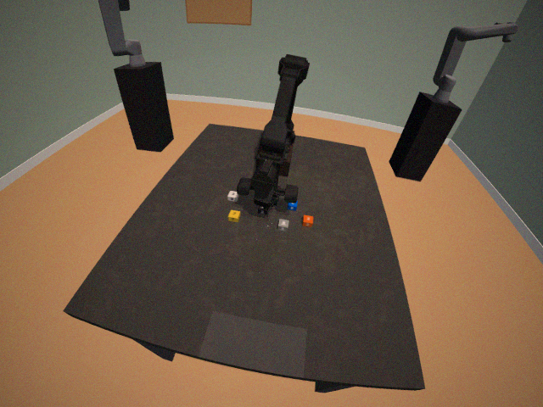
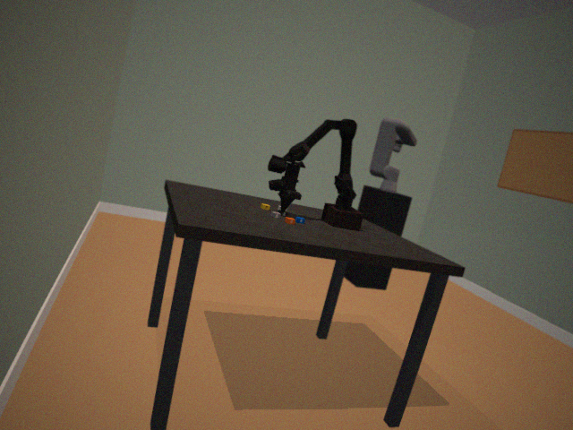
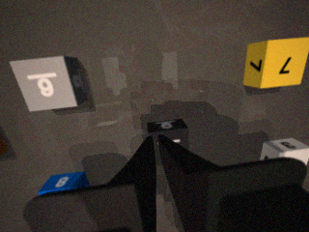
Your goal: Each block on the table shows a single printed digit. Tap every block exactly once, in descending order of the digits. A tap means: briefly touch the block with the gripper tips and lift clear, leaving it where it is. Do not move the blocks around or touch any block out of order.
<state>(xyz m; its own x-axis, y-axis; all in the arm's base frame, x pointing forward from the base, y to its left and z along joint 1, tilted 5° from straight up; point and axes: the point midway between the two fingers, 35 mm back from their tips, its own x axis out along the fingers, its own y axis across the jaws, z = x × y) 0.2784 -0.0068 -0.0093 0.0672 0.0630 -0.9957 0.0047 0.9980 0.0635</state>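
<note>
The black block is 10 mm behind my gripper tip, 10 mm to the right of it and 10 mm below it. From my gripper tip the other things lie so: blue block: 50 mm behind, 90 mm to the left, 10 mm below; then yellow block: 50 mm ahead, 100 mm to the right, 10 mm below; then grey block: 50 mm ahead, 70 mm to the left, 10 mm below.
</note>
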